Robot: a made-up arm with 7 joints. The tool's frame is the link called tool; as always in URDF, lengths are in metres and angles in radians. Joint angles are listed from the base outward. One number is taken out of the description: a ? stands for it. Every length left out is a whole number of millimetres.
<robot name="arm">
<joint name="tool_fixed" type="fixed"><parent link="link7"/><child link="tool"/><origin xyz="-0.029 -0.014 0" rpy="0 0 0"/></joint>
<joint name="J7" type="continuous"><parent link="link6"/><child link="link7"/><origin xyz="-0.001 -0.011 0" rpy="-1.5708 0 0"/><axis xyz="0 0 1"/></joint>
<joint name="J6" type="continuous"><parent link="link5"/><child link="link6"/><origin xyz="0.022 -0.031 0" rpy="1.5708 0 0"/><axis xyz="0 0 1"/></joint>
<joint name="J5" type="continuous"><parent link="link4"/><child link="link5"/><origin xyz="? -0.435 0" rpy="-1.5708 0 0"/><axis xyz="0 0 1"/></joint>
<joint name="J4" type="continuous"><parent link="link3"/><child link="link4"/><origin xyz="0.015 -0.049 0" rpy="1.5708 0 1.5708"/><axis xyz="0 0 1"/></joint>
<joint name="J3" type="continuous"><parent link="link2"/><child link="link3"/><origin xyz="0.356 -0.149 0" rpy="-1.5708 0 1.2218"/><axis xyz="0 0 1"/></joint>
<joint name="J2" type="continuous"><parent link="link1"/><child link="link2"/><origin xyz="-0.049 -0.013 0" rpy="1.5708 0 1.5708"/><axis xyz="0 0 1"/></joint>
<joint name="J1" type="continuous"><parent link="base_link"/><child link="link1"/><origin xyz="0.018 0.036 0.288" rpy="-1.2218 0 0"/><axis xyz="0 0 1"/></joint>
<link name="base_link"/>
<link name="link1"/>
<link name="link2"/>
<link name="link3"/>
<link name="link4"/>
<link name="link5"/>
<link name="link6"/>
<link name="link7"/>
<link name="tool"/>
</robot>
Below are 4 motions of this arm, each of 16 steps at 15 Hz.
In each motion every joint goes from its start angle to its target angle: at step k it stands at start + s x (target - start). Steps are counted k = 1, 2, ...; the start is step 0. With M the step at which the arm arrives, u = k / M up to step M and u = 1 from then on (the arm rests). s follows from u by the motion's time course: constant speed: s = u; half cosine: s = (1 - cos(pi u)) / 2; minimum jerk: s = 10 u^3 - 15 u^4 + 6 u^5.
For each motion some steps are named. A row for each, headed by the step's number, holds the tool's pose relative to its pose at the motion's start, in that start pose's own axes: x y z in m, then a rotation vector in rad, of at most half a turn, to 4 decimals.
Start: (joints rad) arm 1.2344 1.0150 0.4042 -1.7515 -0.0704 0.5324 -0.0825
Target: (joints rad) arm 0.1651 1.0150 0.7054 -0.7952 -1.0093 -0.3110 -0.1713
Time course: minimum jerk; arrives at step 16
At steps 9, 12, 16:
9: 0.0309 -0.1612 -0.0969 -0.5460 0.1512 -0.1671
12: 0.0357 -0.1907 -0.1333 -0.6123 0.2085 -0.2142
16: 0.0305 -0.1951 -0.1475 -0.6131 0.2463 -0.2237

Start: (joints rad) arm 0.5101 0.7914 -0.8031 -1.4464 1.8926 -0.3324 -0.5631
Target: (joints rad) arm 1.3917 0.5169 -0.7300 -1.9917 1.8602 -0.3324 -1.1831
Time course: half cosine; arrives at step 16
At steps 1, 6, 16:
1: 0.0039 0.0017 0.0028 0.0008 -0.0044 0.0005
6: 0.1029 0.0641 0.0947 0.0208 -0.1156 0.0269
16: 0.1632 0.2283 0.2847 -0.0413 -0.2068 0.1114

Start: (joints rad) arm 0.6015 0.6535 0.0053 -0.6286 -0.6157 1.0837 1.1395
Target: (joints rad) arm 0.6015 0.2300 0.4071 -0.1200 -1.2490 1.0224 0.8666
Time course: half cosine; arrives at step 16
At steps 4, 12, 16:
4: 0.0445 0.0152 -0.0050 -0.0268 -0.0363 -0.0988
12: 0.3101 0.0885 0.0494 0.0046 -0.2144 -0.6990
16: 0.3707 0.0996 0.0808 0.0497 -0.2424 -0.8403

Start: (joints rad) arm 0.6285 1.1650 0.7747 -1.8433 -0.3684 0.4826 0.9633
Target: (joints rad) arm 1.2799 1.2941 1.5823 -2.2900 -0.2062 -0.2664 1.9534
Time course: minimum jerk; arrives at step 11
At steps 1, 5, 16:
1: -0.0017 -0.0014 0.0006 0.0033 0.0054 0.0055
5: -0.1186 -0.0591 0.0378 0.3196 0.2881 0.2978
16: -0.2847 -0.0303 0.0972 1.0760 0.3338 0.5297

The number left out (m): 0.038
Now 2 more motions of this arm.
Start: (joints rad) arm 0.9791 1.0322 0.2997 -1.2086 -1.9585 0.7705 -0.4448
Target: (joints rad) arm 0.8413 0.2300 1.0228 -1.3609 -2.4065 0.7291 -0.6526
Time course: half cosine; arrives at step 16
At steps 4, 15, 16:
4: -0.0026 0.0011 0.0154 0.0977 -0.0153 0.0080
15: -0.0449 0.0388 0.2210 0.6677 0.1678 -0.1776
16: -0.0454 0.0389 0.2247 0.6730 0.1730 -0.1817

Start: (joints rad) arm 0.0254 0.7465 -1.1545 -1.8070 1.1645 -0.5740 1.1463
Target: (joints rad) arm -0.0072 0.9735 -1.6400 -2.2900 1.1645 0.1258 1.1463
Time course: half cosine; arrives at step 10
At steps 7, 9, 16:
7: 0.1626 0.0239 0.1172 -0.6087 -0.6030 0.1957
9: 0.1946 0.0403 0.1499 -0.7368 -0.7383 0.2445
16: 0.1987 0.0428 0.1542 -0.7536 -0.7565 0.2513

